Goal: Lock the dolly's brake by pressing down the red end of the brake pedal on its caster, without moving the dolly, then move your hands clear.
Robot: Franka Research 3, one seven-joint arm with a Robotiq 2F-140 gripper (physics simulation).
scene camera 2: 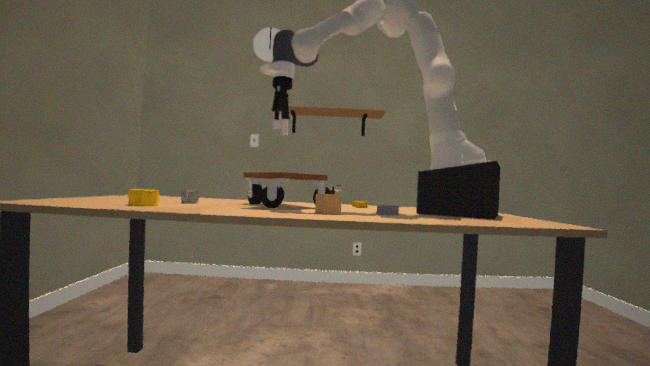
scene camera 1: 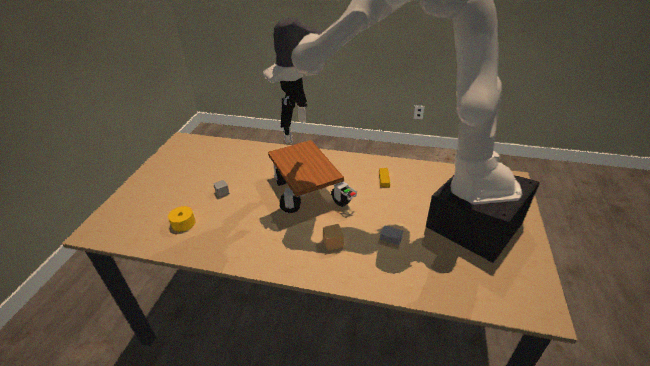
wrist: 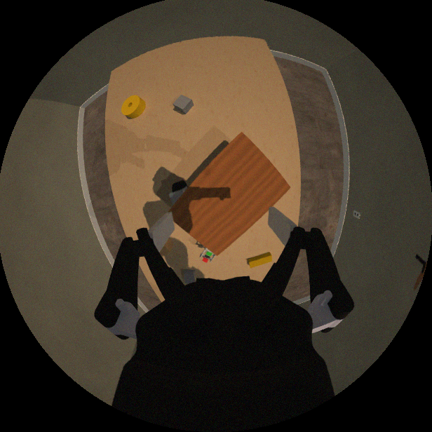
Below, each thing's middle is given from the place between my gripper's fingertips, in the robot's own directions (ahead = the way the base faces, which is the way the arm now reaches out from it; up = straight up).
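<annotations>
My gripper, as I see it, is 22 cm above the dolly (scene camera 1: pixel 303 166), 5 cm past it and 2 cm to the left of it.
</annotations>
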